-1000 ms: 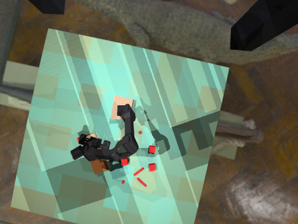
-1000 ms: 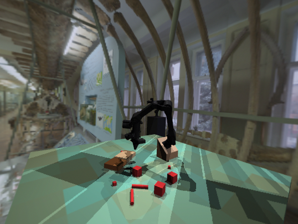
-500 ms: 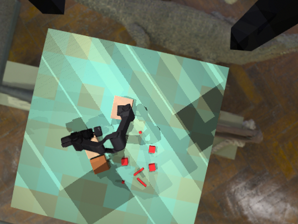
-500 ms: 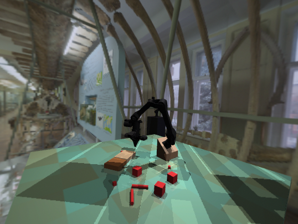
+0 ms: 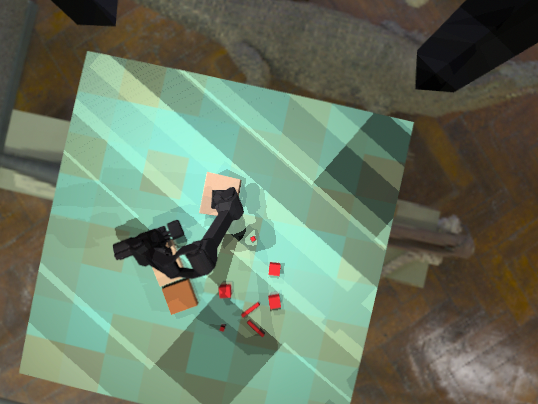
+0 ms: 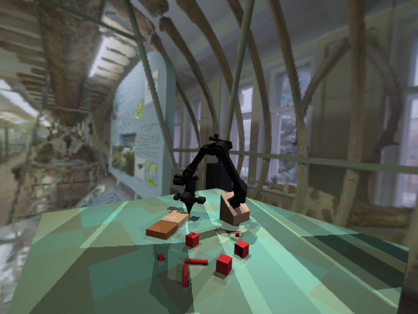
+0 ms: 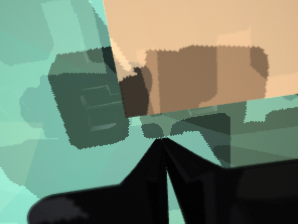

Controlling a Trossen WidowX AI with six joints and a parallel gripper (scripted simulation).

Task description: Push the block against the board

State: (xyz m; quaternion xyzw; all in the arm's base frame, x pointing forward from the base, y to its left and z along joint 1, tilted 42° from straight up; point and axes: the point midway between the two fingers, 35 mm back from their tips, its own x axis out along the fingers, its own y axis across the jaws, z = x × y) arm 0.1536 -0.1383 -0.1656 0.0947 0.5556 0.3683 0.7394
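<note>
Right now my gripper tip is 100 mm short of the tan square block and 10 mm to the right of it. Also, from my gripper tip: brown board (230 mm ahead, 80 mm to the left).
</note>
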